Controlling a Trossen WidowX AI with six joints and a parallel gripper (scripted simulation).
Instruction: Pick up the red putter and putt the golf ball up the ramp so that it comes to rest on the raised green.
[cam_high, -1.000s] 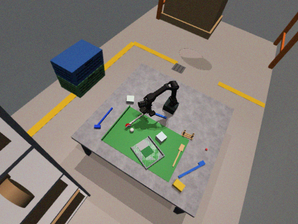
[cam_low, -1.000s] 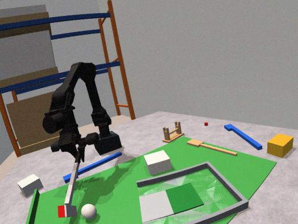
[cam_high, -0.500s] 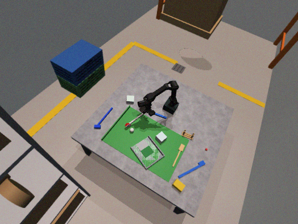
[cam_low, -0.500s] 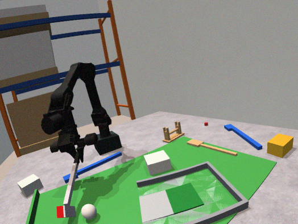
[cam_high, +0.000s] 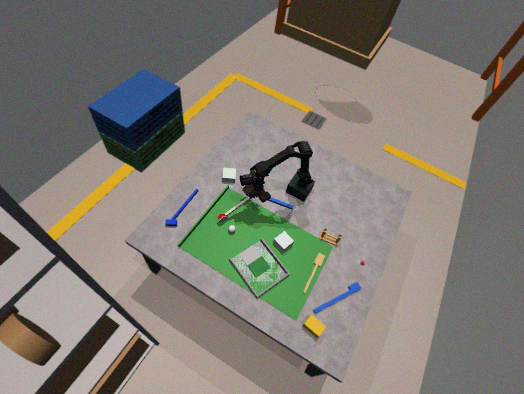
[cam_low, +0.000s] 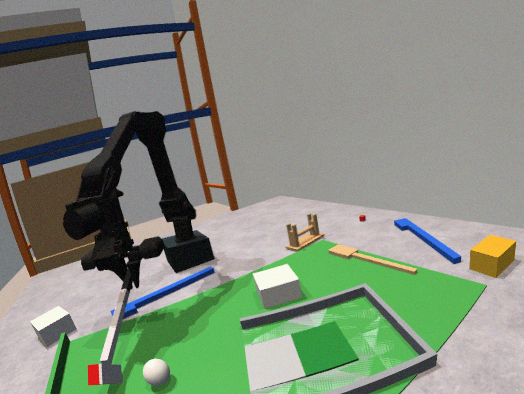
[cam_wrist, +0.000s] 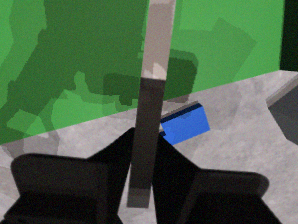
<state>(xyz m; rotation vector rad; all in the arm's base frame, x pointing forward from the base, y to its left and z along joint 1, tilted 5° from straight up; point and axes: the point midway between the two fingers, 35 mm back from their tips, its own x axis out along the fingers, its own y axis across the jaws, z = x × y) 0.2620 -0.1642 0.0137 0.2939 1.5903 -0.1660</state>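
My gripper tip is now 11 cm short of the red putter and 3 cm to the left of it. The rest, counted from my gripper tip: small red cube 71 cm to the left, 8 cm behind, 7 cm below; yellow block 67 cm to the left, 39 cm ahead, 5 cm below; white golf ball 24 cm ahead, 5 cm below, 2 cm to the left.
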